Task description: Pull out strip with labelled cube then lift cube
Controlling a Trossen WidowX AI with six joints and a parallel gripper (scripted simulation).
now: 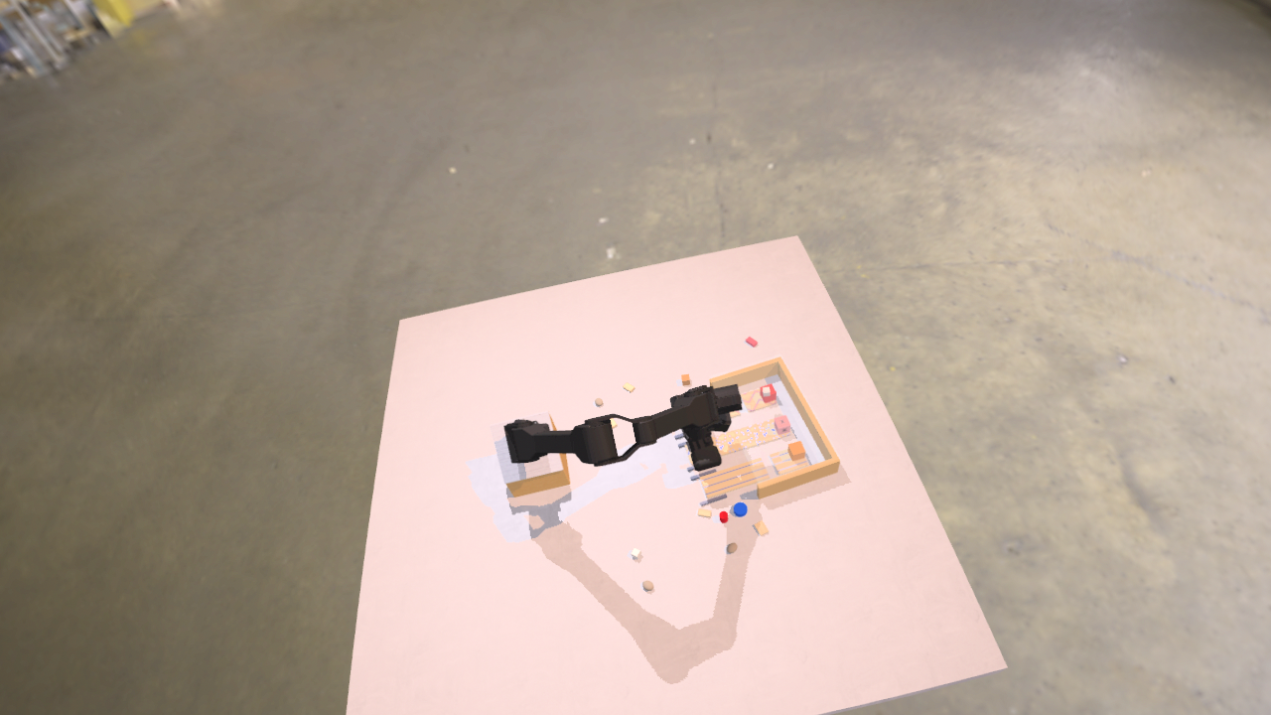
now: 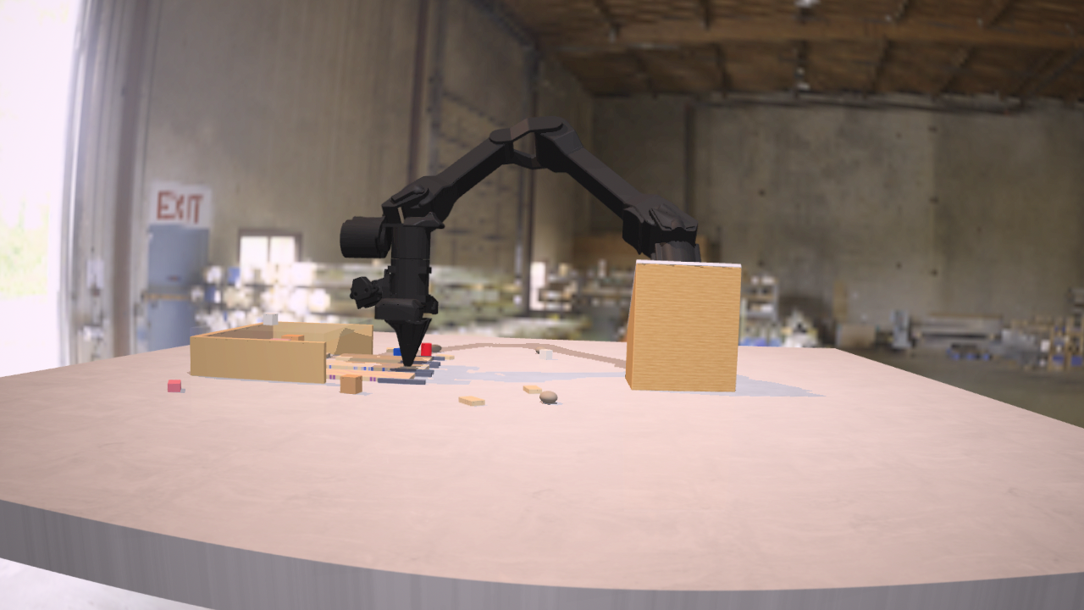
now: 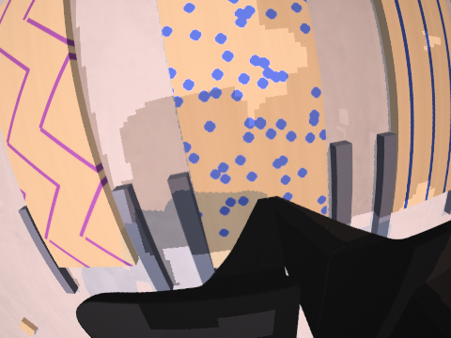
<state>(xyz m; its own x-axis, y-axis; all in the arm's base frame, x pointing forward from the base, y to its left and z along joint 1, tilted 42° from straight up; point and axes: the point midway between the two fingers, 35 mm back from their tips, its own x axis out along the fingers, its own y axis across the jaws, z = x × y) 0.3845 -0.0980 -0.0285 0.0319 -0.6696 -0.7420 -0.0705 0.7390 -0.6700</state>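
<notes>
The pink cube marked x lies 21 cm ahead of my gripper tip, 1 cm to the left of it and 1 cm above it. The rest, counted from my gripper tip: blue disc (6 cm ahead, 17 cm to the right); then red cylinder (1 cm ahead, 18 cm to the right, 1 cm above).
</notes>
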